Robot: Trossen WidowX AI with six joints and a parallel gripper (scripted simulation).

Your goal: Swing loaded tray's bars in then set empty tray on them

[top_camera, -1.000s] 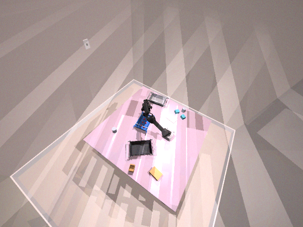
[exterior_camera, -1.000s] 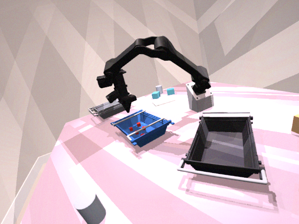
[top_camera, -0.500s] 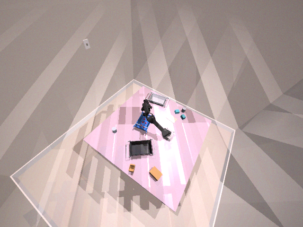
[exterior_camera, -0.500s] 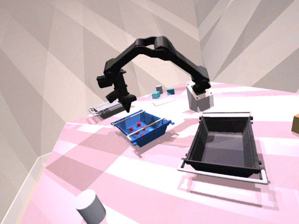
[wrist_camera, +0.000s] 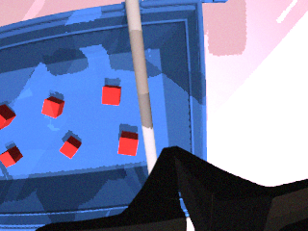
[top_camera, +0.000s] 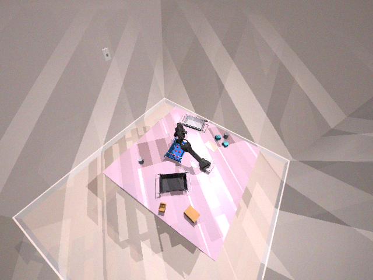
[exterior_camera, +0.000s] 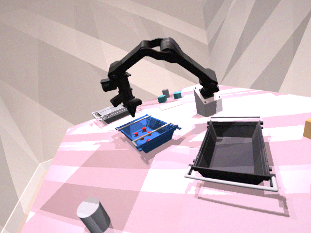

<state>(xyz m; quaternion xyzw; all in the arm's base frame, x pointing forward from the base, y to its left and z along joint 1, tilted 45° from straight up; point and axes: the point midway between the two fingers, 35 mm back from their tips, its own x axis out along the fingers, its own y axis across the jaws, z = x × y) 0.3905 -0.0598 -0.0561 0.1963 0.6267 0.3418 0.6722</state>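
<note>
Right now the black tray is 220 mm behind my gripper tip, 430 mm to the left of it and 40 mm below it. The rest, counted from my gripper tip: flat card 300 mm behind, 230 mm to the right, 80 mm below.
</note>
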